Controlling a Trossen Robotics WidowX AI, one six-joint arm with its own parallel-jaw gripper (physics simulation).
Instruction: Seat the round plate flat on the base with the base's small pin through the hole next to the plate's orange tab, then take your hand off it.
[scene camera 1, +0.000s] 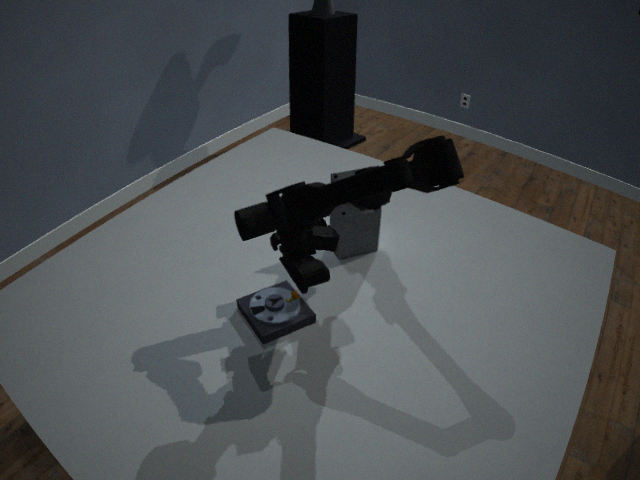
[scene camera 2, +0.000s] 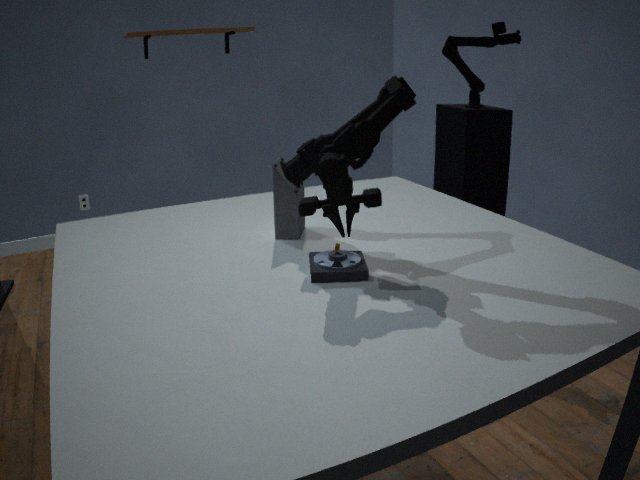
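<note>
There is a round pale plate (scene camera 1: 291, 309) in the scene, and with it I see my gripper (scene camera 1: 303, 291). Scene camera 2 gives me the gripper too (scene camera 2: 346, 236).
</note>
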